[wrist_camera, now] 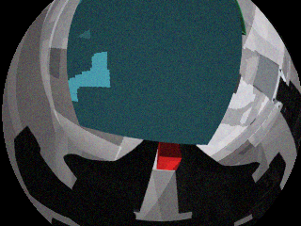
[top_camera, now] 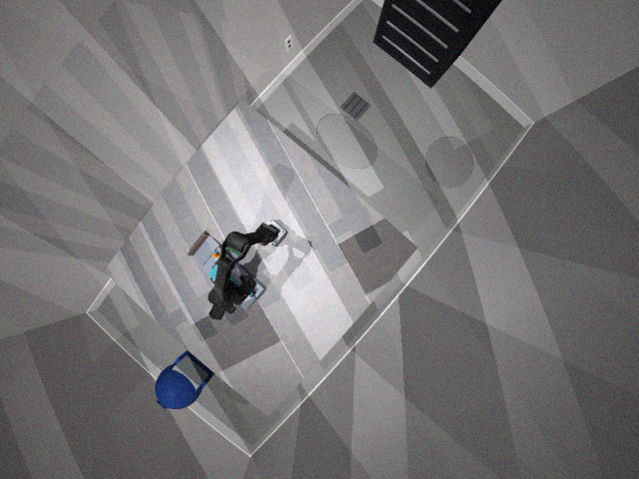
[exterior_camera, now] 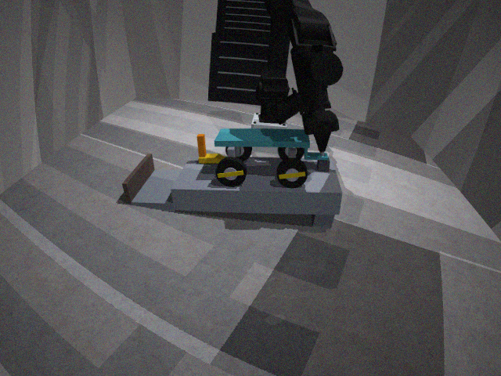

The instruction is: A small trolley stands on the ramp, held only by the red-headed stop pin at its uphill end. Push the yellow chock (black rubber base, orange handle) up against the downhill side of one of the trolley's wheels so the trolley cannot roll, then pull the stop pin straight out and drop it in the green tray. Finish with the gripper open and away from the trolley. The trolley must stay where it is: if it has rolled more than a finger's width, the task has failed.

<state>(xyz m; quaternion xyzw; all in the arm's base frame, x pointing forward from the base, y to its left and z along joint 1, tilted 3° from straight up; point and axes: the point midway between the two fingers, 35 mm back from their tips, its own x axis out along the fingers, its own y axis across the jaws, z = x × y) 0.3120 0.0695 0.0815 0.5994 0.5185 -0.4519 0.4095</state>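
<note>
The yellow chock lies 60 mm behind my gripper tip, 230 mm to the right of it and 50 mm below it. Also, from my gripper tip: grey ramp: 130 mm to the right, 90 mm below; then red-headed stop pin: right at my gripper tip; then trolley: 120 mm to the right, 20 mm below.
</note>
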